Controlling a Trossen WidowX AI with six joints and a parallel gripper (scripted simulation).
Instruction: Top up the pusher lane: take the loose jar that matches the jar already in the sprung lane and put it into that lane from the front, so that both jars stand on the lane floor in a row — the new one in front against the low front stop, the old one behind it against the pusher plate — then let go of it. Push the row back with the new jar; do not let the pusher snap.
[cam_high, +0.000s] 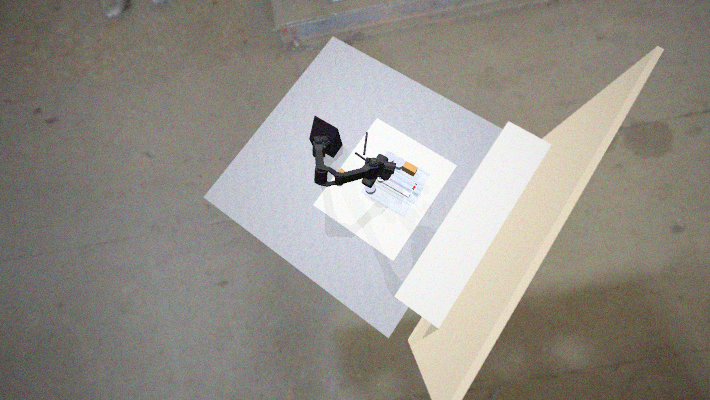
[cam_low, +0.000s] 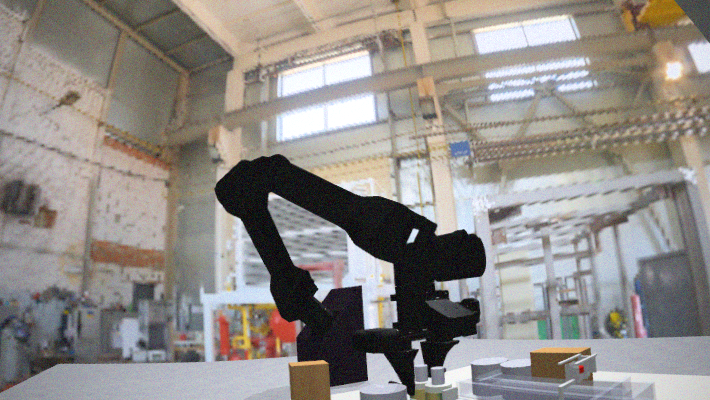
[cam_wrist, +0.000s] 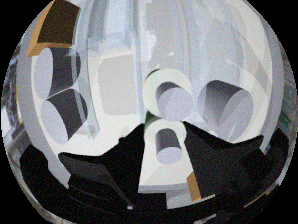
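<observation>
My gripper tip is now 15 cm short of the clear pusher lane unit, 3 cm to the right of it and 1 cm above it. Also, from my gripper tip: red mark: 22 cm ahead, 4 cm to the left, 4 cm above; then brown box: 14 cm ahead, 13 cm to the left, 1 cm above.
</observation>
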